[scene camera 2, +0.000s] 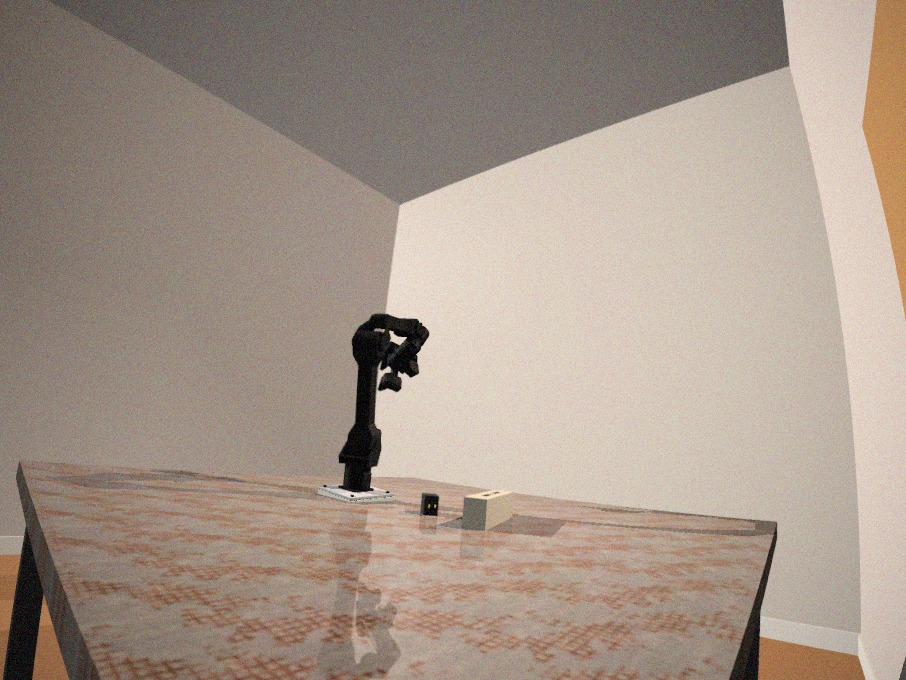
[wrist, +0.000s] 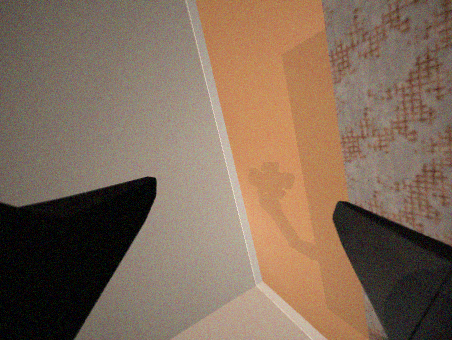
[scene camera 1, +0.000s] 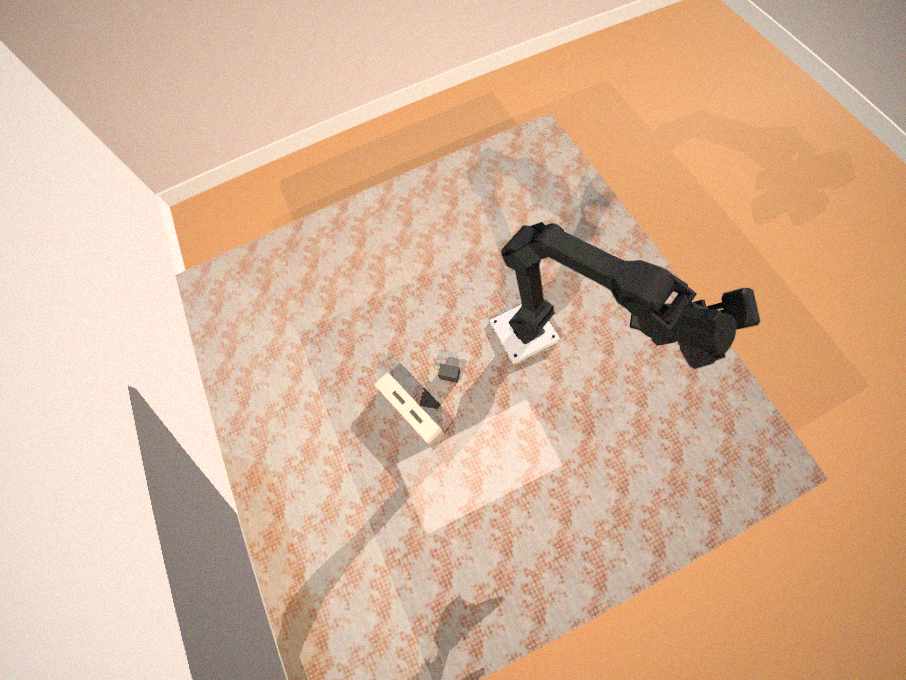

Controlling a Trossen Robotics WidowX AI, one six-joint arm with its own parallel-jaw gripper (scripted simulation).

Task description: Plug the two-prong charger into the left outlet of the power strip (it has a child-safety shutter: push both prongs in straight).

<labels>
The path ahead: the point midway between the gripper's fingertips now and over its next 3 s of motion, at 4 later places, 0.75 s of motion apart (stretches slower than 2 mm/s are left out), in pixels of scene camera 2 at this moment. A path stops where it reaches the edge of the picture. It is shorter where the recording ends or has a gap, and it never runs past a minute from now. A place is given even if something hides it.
My gripper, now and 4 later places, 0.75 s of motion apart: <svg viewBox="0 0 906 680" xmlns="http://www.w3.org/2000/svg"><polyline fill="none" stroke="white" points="379,379 411,394 439,409 460,425 474,440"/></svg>
</labels>
